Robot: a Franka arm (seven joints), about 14 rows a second.
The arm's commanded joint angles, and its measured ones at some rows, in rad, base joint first. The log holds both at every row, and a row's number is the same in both.
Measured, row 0:
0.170, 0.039, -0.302, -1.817, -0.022, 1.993, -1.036
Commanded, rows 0 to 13:
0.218, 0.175, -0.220, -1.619, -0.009, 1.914, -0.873
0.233, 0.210, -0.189, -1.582, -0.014, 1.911, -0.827
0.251, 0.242, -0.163, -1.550, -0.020, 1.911, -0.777
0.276, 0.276, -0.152, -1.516, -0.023, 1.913, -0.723
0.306, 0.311, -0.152, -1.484, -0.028, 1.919, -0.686
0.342, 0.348, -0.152, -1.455, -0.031, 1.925, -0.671
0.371, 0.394, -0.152, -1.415, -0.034, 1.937, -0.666
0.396, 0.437, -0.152, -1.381, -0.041, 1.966, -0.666
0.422, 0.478, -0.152, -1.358, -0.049, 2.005, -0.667
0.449, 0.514, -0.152, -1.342, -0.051, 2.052, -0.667
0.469, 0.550, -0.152, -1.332, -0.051, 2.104, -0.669
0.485, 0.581, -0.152, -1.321, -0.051, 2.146, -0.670
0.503, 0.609, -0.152, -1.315, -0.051, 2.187, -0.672
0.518, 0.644, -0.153, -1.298, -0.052, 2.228, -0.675
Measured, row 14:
0.486, 0.537, -0.145, -1.391, -0.033, 2.155, -0.678
